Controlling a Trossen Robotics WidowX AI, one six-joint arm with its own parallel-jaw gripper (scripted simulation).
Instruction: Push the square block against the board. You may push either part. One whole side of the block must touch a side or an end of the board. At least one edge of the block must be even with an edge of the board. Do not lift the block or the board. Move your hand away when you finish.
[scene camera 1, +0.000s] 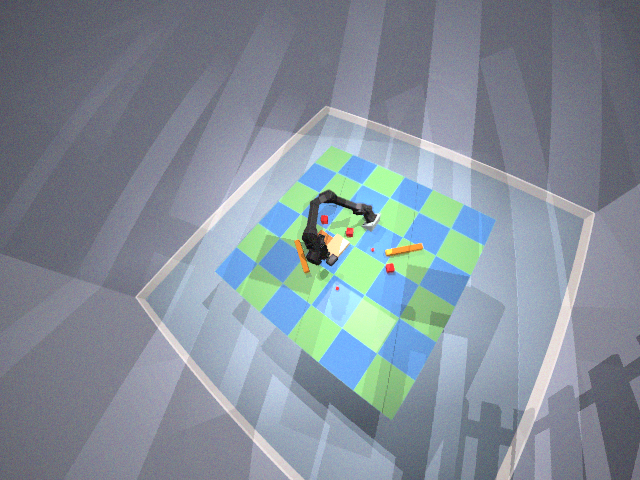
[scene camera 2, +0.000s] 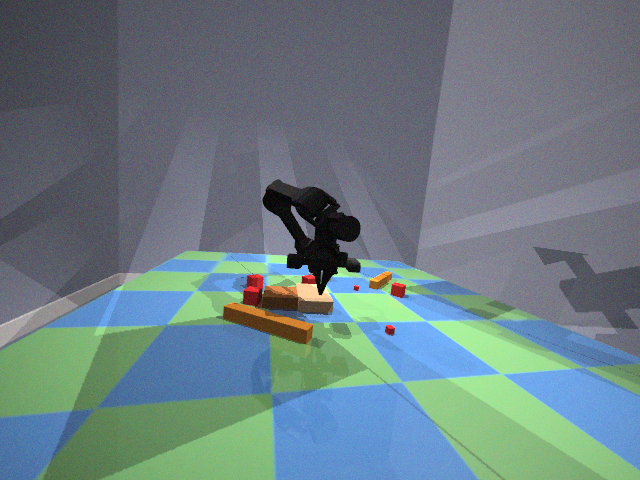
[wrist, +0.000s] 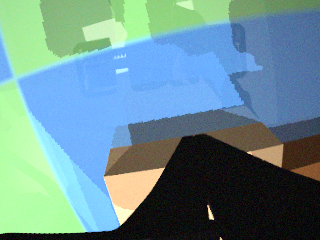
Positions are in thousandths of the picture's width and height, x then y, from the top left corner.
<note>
My gripper (scene camera 2: 501, 614) is shut and holds nothing. I also see a tan square block (scene camera 2: 484, 626), a brown board (scene camera 2: 429, 618) and an orange bar (scene camera 2: 468, 691).
My gripper also shows in the wrist view (wrist: 605, 610).
</note>
